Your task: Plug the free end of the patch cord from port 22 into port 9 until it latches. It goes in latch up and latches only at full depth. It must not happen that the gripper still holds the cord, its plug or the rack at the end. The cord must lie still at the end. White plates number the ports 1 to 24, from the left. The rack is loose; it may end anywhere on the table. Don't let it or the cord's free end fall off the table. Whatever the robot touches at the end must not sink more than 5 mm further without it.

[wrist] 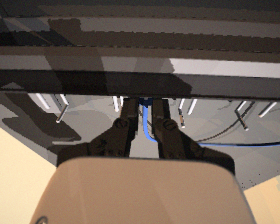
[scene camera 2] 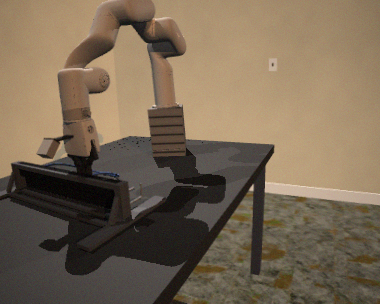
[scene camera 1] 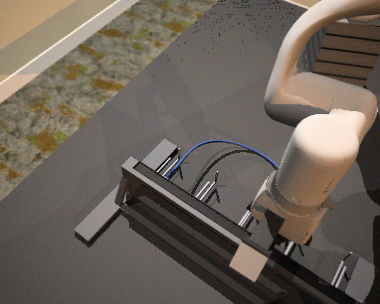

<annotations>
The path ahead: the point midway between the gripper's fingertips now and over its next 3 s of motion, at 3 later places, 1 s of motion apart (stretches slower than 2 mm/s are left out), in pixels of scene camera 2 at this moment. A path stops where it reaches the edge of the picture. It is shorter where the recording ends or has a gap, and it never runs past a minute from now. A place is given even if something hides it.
My gripper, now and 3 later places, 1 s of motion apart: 85, 178; 84, 179; 84, 178; 80, 154
</annotations>
